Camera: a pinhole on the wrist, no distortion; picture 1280 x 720 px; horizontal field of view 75.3 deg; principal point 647.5 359.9 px. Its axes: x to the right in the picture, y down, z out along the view. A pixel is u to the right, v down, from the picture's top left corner.
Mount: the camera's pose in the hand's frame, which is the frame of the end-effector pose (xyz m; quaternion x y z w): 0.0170 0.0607 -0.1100 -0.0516 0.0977 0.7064 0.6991
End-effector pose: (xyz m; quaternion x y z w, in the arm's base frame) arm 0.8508 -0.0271 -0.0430 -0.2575 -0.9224 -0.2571 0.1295
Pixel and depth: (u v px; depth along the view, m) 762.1 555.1 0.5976
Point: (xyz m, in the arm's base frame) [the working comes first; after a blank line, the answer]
In the camera's frame: 0.0826 0.1406 0.5976

1.0179 0.3850 -0.3544
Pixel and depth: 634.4 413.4 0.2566
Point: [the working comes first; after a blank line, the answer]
In the camera's frame: -0.0041 0.0165 0.2566

0.8815 0.1381 -0.1103
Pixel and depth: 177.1 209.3 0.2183
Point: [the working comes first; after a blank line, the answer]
In the camera's frame: -0.1238 -0.0396 0.2183

0.7691 0.0604 -0.1272
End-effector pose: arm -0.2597 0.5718 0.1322 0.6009 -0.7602 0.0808 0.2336
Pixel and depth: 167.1 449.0 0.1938
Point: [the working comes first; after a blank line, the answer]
In the camera's frame: -0.1122 0.0208 0.1938

-0.2803 0.5184 0.0444
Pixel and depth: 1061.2 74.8 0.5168
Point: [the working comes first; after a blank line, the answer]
In the camera's frame: 0.2577 -0.1776 0.5168

-0.7834 0.3559 0.0112
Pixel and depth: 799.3 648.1 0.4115
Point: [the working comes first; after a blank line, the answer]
In the camera's frame: 0.0753 0.1430 0.4115

-0.5259 0.6033 -0.1288
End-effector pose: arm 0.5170 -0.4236 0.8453 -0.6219 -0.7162 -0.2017 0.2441
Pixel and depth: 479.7 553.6 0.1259
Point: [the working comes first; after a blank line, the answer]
In the camera's frame: -0.0255 0.0294 0.1259

0.5769 -0.4057 0.8260
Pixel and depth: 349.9 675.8 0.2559
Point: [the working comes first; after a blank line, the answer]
In the camera's frame: -0.0918 0.0974 0.2559

0.5315 -0.3715 0.6753
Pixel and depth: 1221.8 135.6 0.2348
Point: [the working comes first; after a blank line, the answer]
In the camera's frame: 0.1626 -0.0635 0.2348

0.7654 -0.2633 0.8323
